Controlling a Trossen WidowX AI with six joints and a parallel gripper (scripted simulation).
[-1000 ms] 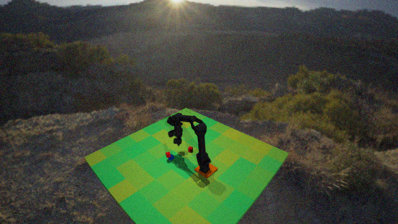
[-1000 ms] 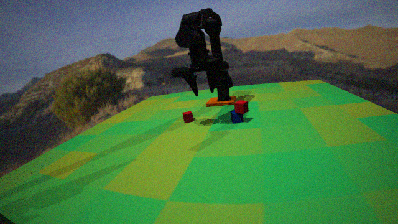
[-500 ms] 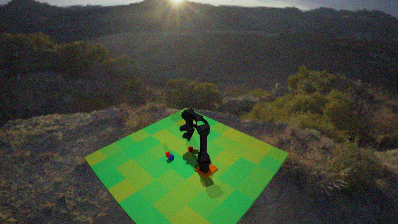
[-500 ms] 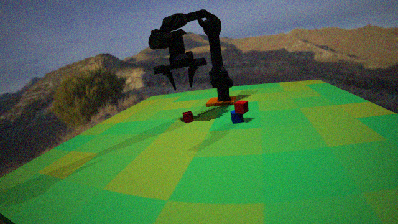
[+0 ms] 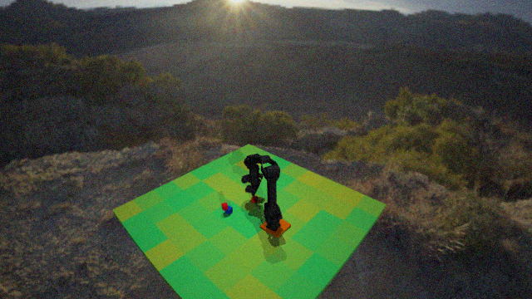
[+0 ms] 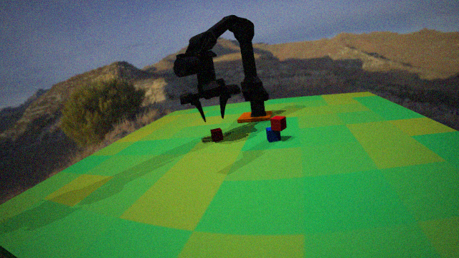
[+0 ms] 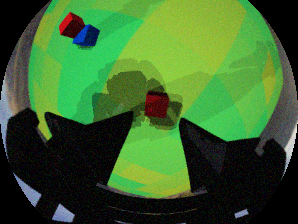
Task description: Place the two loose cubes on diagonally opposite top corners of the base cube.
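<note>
The blue cube lies 180 mm to the left of my gripper tip, 70 mm ahead of it and 50 mm below it.
</note>
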